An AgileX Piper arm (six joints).
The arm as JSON. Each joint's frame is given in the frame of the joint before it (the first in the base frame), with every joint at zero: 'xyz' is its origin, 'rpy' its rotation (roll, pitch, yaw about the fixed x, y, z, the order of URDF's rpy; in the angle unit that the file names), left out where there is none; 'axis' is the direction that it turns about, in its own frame. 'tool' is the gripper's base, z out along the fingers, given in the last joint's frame.
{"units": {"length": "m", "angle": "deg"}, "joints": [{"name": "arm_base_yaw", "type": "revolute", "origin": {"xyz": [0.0, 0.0, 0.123]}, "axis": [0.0, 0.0, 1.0]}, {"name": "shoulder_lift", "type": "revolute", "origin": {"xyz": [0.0, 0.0, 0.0]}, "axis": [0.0, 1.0, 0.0]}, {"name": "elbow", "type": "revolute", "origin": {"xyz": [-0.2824, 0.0, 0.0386]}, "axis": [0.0, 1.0, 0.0]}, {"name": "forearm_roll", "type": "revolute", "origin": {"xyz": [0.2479, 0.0, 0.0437]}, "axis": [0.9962, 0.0, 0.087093]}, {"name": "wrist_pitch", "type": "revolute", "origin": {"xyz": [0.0, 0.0, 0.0]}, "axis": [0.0, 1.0, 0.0]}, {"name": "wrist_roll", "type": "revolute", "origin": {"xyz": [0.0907, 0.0, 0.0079]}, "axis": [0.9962, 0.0, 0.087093]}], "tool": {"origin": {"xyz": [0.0, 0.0, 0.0], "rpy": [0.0, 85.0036, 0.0]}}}
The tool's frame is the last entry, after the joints.
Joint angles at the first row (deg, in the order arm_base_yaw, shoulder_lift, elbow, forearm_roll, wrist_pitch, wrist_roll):
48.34, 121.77, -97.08, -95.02, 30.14, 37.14
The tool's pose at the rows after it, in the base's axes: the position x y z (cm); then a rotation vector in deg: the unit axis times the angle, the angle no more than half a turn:
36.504, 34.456, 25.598, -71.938, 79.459, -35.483
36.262, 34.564, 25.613, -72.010, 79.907, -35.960
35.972, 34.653, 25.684, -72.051, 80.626, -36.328
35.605, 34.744, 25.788, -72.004, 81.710, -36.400
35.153, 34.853, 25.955, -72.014, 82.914, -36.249
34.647, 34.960, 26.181, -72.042, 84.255, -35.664
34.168, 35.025, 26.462, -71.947, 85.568, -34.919
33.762, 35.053, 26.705, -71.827, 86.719, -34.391
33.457, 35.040, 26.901, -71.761, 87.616, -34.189
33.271, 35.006, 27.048, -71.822, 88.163, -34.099
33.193, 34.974, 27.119, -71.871, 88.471, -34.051
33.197, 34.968, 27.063, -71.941, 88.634, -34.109
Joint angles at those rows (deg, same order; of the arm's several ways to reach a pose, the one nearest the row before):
48.67, 121.77, -97.08, -94.44, 30.83, 36.55
49.10, 121.69, -97.08, -93.33, 31.67, 35.53
49.56, 121.50, -97.08, -91.70, 32.58, 34.19
50.10, 121.19, -97.06, -89.56, 33.53, 32.73
50.72, 120.76, -97.02, -87.09, 34.47, 31.09
51.35, 120.19, -96.96, -84.33, 35.22, 29.43
51.91, 119.57, -96.89, -81.72, 35.88, 27.99
52.37, 119.02, -96.83, -79.58, 36.57, 26.83
52.71, 118.59, -96.78, -77.97, 37.25, 25.86
52.90, 118.28, -96.75, -76.86, 37.67, 25.05
52.96, 118.12, -96.74, -76.25, 37.86, 24.58
52.96, 118.17, -96.74, -76.06, 37.96, 24.44

